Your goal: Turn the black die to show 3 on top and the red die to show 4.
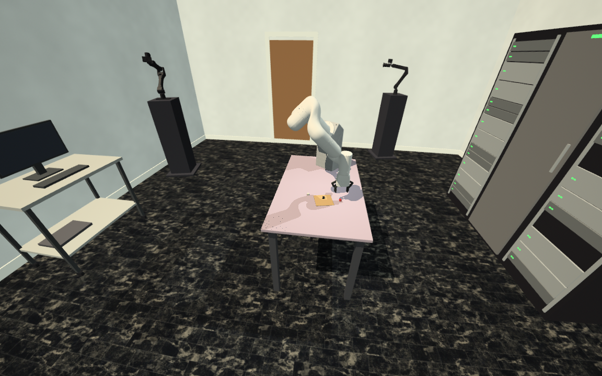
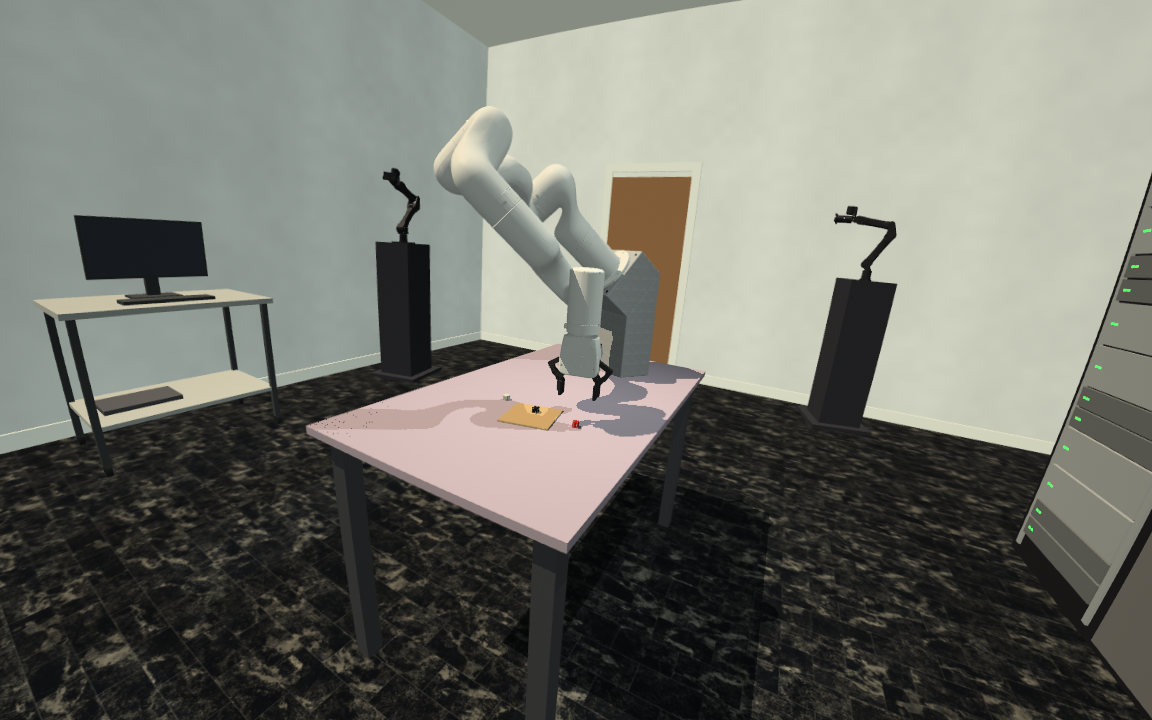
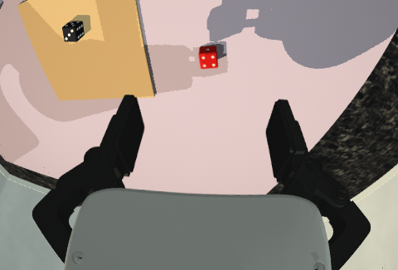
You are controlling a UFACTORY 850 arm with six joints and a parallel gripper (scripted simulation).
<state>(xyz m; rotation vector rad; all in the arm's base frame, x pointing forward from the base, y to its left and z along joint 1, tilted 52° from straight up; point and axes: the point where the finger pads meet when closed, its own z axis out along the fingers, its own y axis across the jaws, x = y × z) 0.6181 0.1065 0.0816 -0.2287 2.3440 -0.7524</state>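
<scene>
My gripper is now 9 cm above the red die. Also, from my hand: mat 2 cm behind, 13 cm to the right, 9 cm below; then white die 10 cm behind, 24 cm to the right, 9 cm below; then black die 4 cm behind, 13 cm to the right, 8 cm below.
</scene>
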